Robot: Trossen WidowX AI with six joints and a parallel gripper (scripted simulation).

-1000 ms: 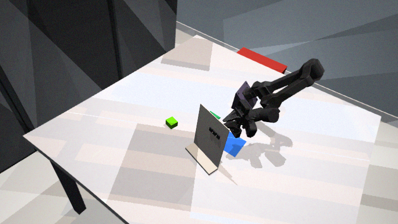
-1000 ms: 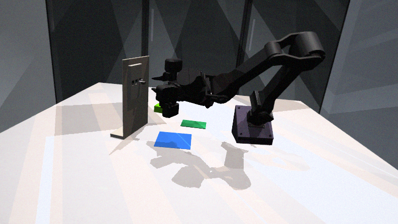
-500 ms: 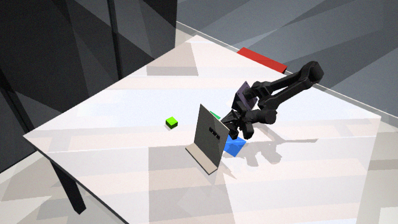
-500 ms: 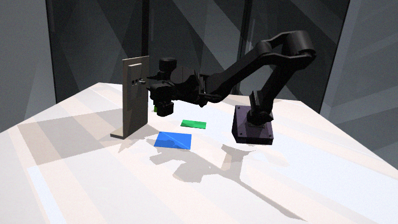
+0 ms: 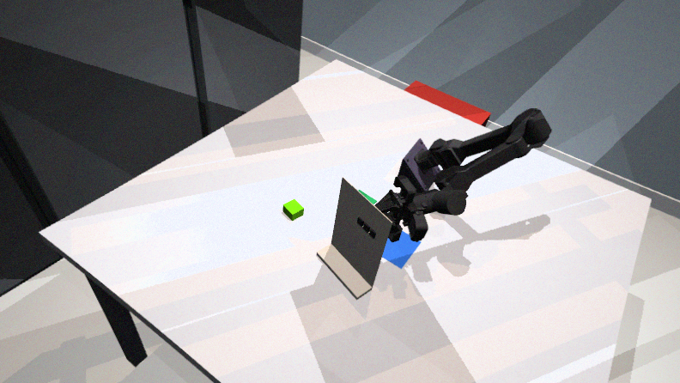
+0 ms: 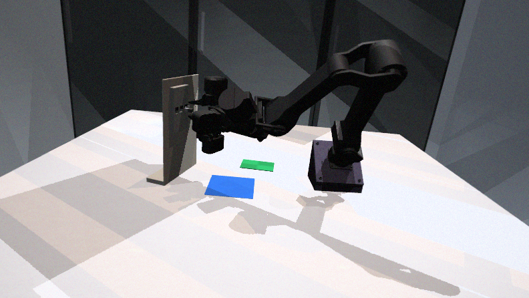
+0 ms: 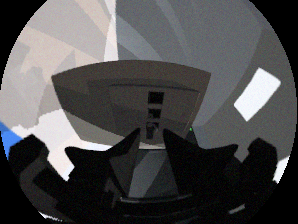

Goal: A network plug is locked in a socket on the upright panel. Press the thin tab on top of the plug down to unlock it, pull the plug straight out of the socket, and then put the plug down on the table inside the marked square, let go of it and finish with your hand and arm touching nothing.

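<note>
Now: the white network plug 10 mm ahead of my gripper tip. The rest, counted from my gripper tip: green flat patch (200 mm behind, 190 mm below, 110 mm to the right); upright panel (70 mm below, 30 mm ahead); blue square (190 mm below, 120 mm behind, 50 mm to the left).
</note>
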